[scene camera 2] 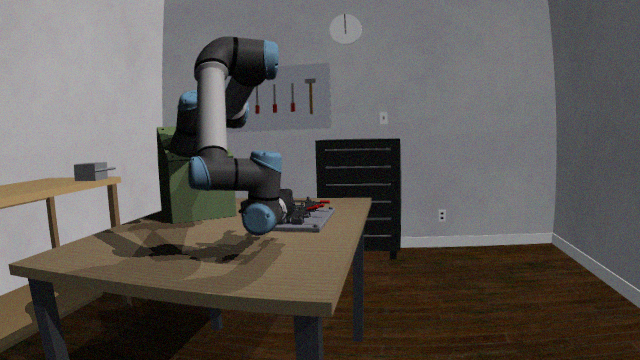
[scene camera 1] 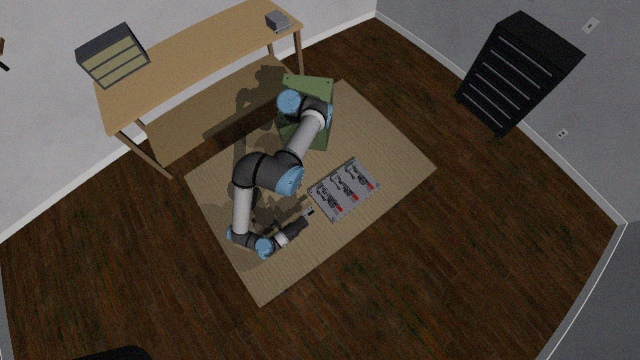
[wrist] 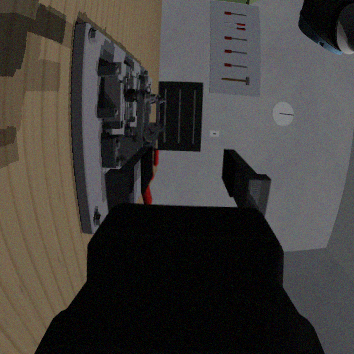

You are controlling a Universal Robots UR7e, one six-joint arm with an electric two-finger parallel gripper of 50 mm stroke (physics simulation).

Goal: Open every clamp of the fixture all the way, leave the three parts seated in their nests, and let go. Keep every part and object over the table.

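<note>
The grey fixture plate [scene camera 1: 325, 207] [scene camera 2: 310, 227] [wrist: 89, 150] lies on the table with three dark toggle clamps in a row. The near clamp [scene camera 1: 327, 197], middle clamp [scene camera 1: 344, 187] and far clamp [scene camera 1: 356, 173] have red handles lying low, pointing toward the table's long edge. My gripper [scene camera 1: 310, 212] [wrist: 187, 162] is open and empty, beside the near end of the plate. It is turned on its side, one finger low and one high; in the wrist view the low finger partly covers the near clamp's red handle [wrist: 147, 195]. The three parts are too small and dark to tell from their nests.
The wooden table [scene camera 1: 390, 160] [scene camera 2: 200, 280] [wrist: 45, 260] carries the green robot pedestal [scene camera 1: 320, 87] [scene camera 2: 200, 195] behind the fixture. A side bench [scene camera 1: 200, 45] [scene camera 2: 45, 186] stands beyond it. A black drawer cabinet [scene camera 1: 520, 65] [scene camera 2: 358, 160] [wrist: 180, 117] stands by the wall.
</note>
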